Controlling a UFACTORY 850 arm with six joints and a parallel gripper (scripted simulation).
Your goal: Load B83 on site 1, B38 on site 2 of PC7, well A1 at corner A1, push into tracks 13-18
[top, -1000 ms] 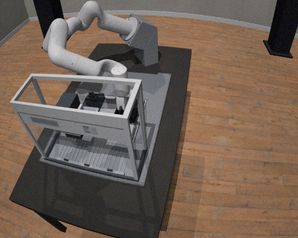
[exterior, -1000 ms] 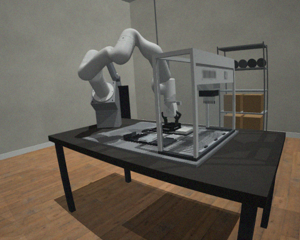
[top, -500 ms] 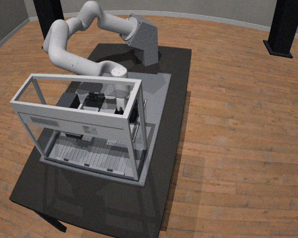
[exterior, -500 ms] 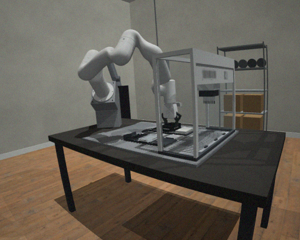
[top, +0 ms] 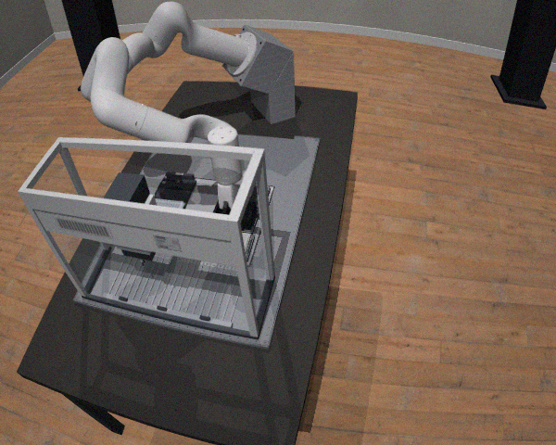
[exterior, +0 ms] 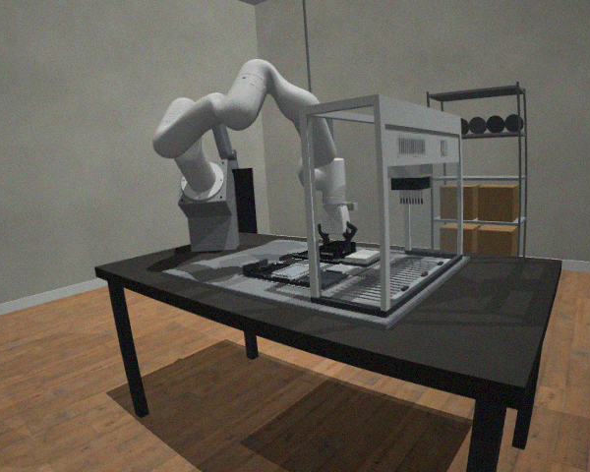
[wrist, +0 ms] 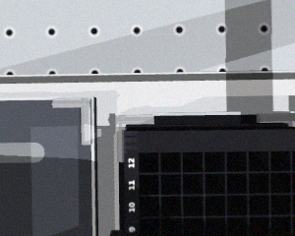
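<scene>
Now: hand 1 cm above the black deep-well block B83. The rest, counted from my hand: white plate b38: 1 cm behind, 25 cm to the right, 3 cm below; post: 17 cm ahead, 42 cm to the right, 20 cm above; dark plate carrier PC7: 2 cm behind, 25 cm to the right, 3 cm below.
</scene>
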